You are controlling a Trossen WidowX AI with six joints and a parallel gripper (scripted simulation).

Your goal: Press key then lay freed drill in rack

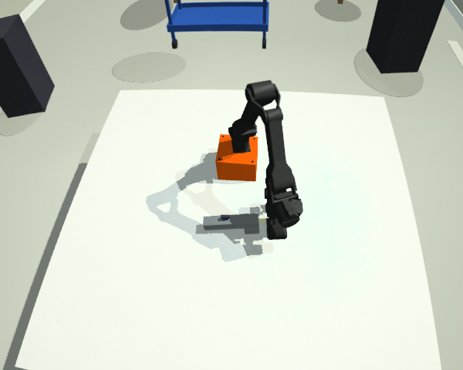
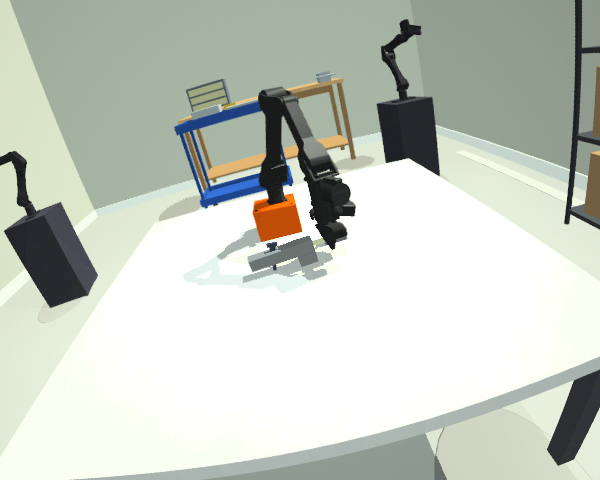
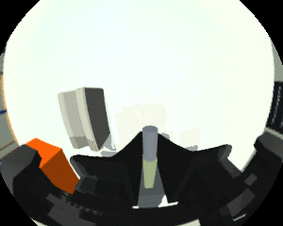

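The drill lies 4 cm to the right of my gripper tip and 3 cm above it. Round my gripper tip: grey rack 7 cm behind, 3 cm to the left; dark key 2 cm behind, 16 cm to the right, 4 cm above; long grey block 1 cm behind, 14 cm to the right, 2 cm above.
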